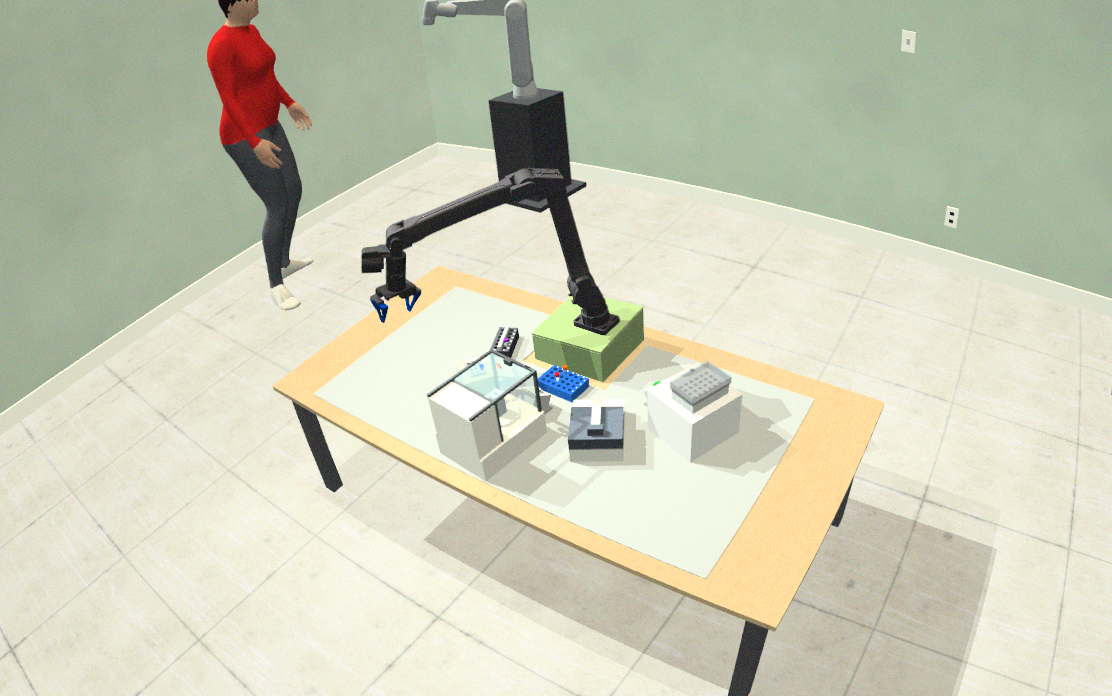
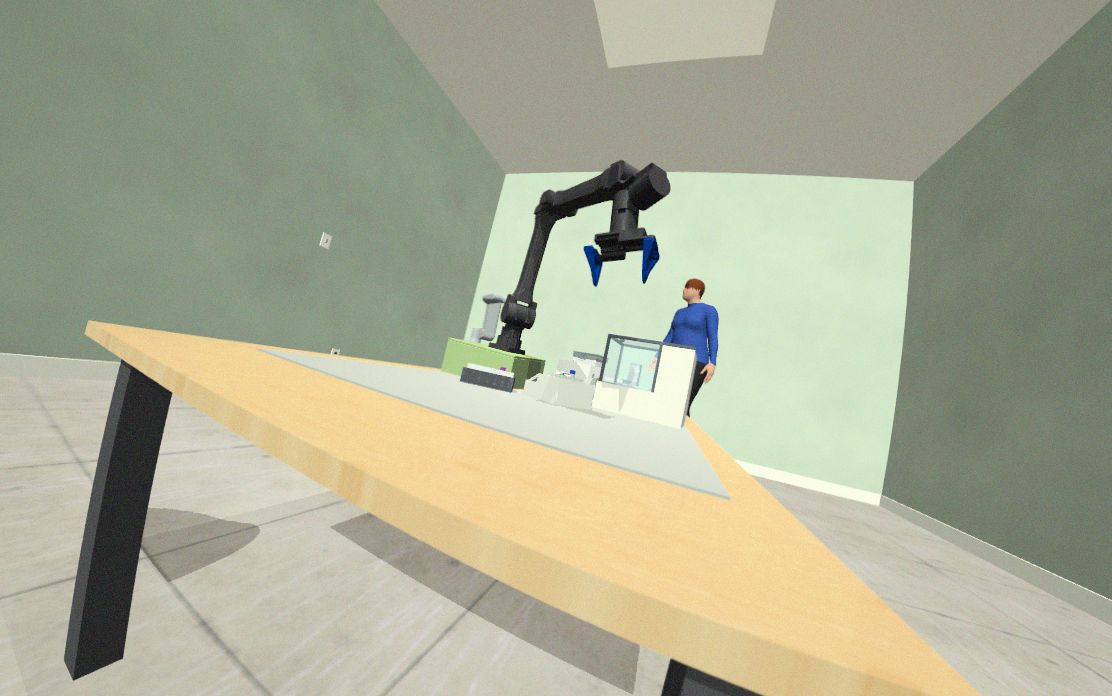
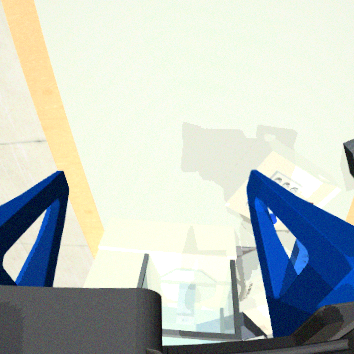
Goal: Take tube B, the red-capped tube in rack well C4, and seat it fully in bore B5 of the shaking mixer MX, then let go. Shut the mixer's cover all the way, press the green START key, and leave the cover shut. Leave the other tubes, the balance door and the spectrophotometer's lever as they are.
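Where they show: gripper, fingertip midpoint: [image 1: 396, 316] [image 2: 618, 284] [image 3: 158, 178]; arm's base, origin of the base link: [image 1: 596, 323] [image 2: 506, 350].
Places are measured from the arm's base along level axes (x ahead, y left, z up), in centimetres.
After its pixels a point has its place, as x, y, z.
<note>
The red-capped tube [image 1: 557, 375] {20.7, 0.9, -5.9} stands upright in the blue rack [image 1: 566, 390] {22.9, 5.8, -7.8}, beside an orange-capped one. The well letter cannot be read. A white box [image 1: 674, 426] {24.0, 43.0, -2.8} with a grey block of wells [image 1: 700, 385] on top stands to the right and looks like the mixer. A small green spot [image 1: 656, 383] {10.4, 28.3, -4.1} at its back left may be the START key. The cover's state and bore B5 cannot be made out. My gripper [image 1: 396, 315] {45.5, -36.5, 15.6} [image 2: 620, 283] {45.5, -36.5, 15.6} [image 3: 158, 178] {45.5, -36.5, 15.6} is open and empty, high above the table's left end, well away from the rack.
The balance [image 1: 463, 422] {61.1, 5.6, 7.7} [image 2: 677, 385] {58.0, -7.8, -0.4} [image 3: 120, 260] {56.1, -7.8, -1.4} has dark-framed glass. A dark instrument [image 1: 581, 439] {40.7, 25.4, -3.2} with a white strip stands right of it. A black rack [image 1: 497, 343] {16.6, -27.0, -7.7} [image 2: 488, 379] {15.8, -29.2, -9.0} holds a purple item. A white device [image 2: 562, 392] {34.7, -26.3, -7.9} [image 3: 260, 182] with several round holes stands near the balance.
</note>
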